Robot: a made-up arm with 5 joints. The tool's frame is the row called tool.
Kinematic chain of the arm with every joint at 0, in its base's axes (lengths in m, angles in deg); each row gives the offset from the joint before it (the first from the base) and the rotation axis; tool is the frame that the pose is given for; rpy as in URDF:
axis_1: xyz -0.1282 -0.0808 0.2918 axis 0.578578 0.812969 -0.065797
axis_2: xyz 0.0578 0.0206 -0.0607 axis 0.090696 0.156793 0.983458
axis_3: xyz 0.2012 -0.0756 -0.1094 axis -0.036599 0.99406 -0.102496
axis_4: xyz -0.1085 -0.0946 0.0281 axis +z
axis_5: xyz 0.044 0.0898 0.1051 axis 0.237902 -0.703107 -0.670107
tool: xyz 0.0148 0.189 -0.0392 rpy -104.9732 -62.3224 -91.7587
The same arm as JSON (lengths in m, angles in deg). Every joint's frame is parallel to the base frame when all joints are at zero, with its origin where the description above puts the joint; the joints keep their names.
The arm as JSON. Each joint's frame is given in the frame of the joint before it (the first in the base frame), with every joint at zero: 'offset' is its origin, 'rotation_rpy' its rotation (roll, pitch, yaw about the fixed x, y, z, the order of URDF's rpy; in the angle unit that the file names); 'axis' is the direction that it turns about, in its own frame. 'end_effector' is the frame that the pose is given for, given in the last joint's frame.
{
  "length_unit": "m",
  "angle_unit": "deg",
  "chain": [
    {
      "id": "axis_1",
      "offset": [
        -0.1282,
        -0.0808,
        0.2918
      ],
      "rotation_rpy": [
        0.0,
        0.0,
        0.0
      ],
      "axis": [
        0.578578,
        0.812969,
        -0.065797
      ]
    },
    {
      "id": "axis_2",
      "offset": [
        0.0578,
        0.0206,
        -0.0607
      ],
      "rotation_rpy": [
        0.0,
        0.0,
        0.0
      ],
      "axis": [
        0.090696,
        0.156793,
        0.983458
      ]
    },
    {
      "id": "axis_3",
      "offset": [
        0.2012,
        -0.0756,
        -0.1094
      ],
      "rotation_rpy": [
        0.0,
        0.0,
        0.0
      ],
      "axis": [
        -0.036599,
        0.99406,
        -0.102496
      ]
    },
    {
      "id": "axis_4",
      "offset": [
        -0.1085,
        -0.0946,
        0.0281
      ],
      "rotation_rpy": [
        0.0,
        0.0,
        0.0
      ],
      "axis": [
        0.0,
        0.0,
        1.0
      ]
    },
    {
      "id": "axis_5",
      "offset": [
        0.044,
        0.0898,
        0.1051
      ],
      "rotation_rpy": [
        0.0,
        0.0,
        0.0
      ],
      "axis": [
        0.237902,
        -0.703107,
        -0.670107
      ]
    }
  ],
  "end_effector": {
    "offset": [
      0.0148,
      0.189,
      -0.0392
    ],
    "rotation_rpy": [
      -104.97,
      -62.32,
      -91.76
    ]
  }
}

